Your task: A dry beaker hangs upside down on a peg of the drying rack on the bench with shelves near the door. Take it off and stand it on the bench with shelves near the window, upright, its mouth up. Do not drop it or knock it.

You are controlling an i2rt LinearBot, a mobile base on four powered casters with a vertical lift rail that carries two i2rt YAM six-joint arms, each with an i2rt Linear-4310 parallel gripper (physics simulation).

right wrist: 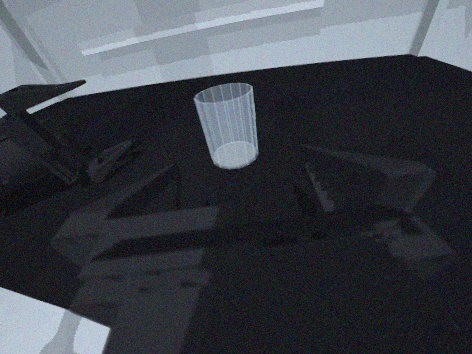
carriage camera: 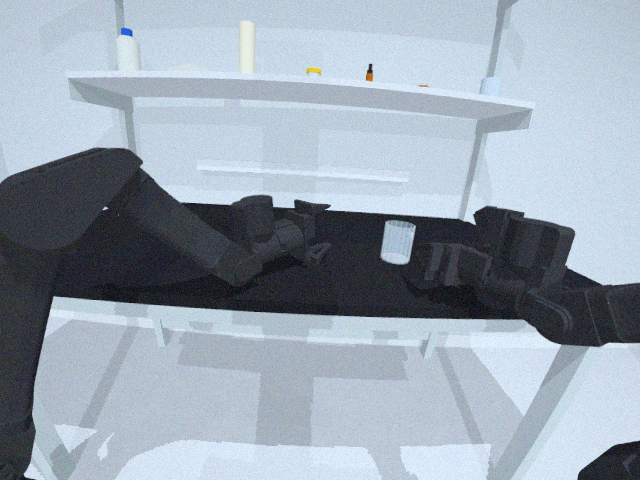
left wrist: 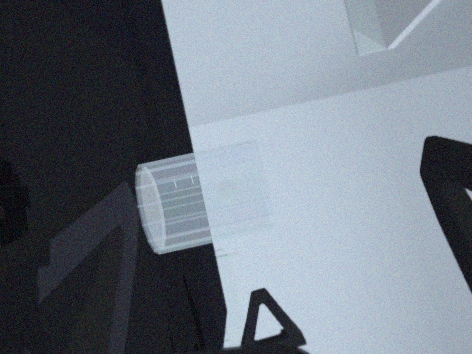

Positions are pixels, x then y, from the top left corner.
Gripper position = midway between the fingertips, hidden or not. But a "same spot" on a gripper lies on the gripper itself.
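The right wrist view and the carriage camera view both show the left gripper and a clear glass beaker. On the left gripper, (right wrist: 29,133) and (carriage camera: 312,225) are the same spot. On the clear glass beaker, (right wrist: 227,113) and (carriage camera: 408,233) are the same spot. The left gripper is also visible in the left wrist view (272,175), and the beaker too can be seen in the left wrist view (194,199).
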